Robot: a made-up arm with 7 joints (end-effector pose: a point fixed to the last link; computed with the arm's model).
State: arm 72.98 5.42 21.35 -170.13 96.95 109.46 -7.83
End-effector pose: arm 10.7 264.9 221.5 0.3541 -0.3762 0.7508 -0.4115
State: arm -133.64 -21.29 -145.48 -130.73 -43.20 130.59 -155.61
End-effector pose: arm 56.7 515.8 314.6 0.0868 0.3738 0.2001 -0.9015
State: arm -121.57 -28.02 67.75 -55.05 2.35 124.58 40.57
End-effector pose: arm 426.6 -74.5 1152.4 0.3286 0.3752 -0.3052 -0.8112
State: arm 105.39 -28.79 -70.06 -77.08 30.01 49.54 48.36
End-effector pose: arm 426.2 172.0 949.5 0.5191 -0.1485 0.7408 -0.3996
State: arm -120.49 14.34 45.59 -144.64 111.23 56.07 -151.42
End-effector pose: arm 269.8 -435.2 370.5 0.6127 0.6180 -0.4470 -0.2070
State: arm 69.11 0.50 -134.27 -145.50 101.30 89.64 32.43
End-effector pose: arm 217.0 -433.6 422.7 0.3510 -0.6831 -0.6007 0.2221
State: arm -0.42 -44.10 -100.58 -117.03 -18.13 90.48 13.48
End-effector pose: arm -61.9 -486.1 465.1 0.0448 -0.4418 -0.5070 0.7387
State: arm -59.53 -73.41 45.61 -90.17 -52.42 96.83 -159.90
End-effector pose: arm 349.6 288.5 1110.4 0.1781 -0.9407 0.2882 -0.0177
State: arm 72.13 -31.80 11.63 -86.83 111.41 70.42 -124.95
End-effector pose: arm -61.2 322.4 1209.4 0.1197 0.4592 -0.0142 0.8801
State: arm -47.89 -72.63 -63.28 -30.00 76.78 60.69 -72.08
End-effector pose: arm -478.8 350.6 947.3 0.6375 -0.1236 -0.6609 -0.3763
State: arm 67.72 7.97 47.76 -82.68 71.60 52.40 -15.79
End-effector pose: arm -264.5 468.5 856.5 0.3453 -0.5453 0.5403 0.5399
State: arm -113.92 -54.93 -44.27 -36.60 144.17 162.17 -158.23
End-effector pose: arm -107.0 544.8 1012.2 0.1229 0.5784 0.7944 0.1391
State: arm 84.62 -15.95 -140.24 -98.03 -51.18 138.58 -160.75
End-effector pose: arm 387.2 -518.3 656.8 0.6602 -0.6484 0.2436 0.2905
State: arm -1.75 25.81 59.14 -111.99 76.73 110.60 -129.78
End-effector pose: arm 394.0 547.1 495.6 0.7287 0.3494 0.2736 0.5215
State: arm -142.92 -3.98 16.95 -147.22 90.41 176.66 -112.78
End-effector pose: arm -376.0 -217.3 468.5 0.0463 -0.1190 -0.0016 0.9918
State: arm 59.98 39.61 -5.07 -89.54 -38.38 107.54 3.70
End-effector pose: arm 387.2 470.4 394.1 0.8361 -0.4826 0.0301 -0.2591
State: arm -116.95 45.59 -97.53 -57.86 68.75 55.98 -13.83
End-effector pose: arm -493.4 -118.5 907.4 0.4885 -0.4754 -0.0312 0.7310
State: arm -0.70 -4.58 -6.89 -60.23 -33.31 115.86 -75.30
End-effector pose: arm 444.0 -74.5 1149.1 0.7941 -0.4437 -0.2078 -0.3595
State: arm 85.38 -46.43 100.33 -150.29 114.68 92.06 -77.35
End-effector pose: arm -435.2 161.9 363.9 0.3814 -0.4864 0.3392 0.7092
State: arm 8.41 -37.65 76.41 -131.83 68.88 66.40 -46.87
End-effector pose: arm 47.6 525.1 531.5 0.6519 -0.4396 0.5701 0.2383
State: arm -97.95 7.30 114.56 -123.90 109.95 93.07 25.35
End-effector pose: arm 594.3 174.3 631.4 0.0268 0.2743 0.9389 -0.2061
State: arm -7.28 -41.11 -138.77 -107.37 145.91 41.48 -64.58
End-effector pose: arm -522.4 -299.0 517.2 0.3999 0.5424 -0.7363 -0.0619
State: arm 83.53 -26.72 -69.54 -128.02 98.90 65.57 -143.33
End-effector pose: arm 561.7 201.3 682.2 0.5571 0.6885 -0.0312 0.4633
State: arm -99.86 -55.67 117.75 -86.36 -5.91 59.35 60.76
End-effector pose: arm 548.8 225.4 488.7 0.1833 -0.3162 -0.0829 -0.9271
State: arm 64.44 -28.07 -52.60 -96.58 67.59 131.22 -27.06
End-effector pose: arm 538.6 -74.5 944.7 0.6442 0.6361 0.3842 -0.1809
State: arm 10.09 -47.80 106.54 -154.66 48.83 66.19 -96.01
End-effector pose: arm 77.3 331.5 278.9 0.4028 -0.7023 0.4364 0.3926
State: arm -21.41 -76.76 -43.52 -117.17 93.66 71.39 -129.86
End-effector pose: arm -68.0 -341.5 1076.7 0.6604 0.2423 -0.6800 0.2066
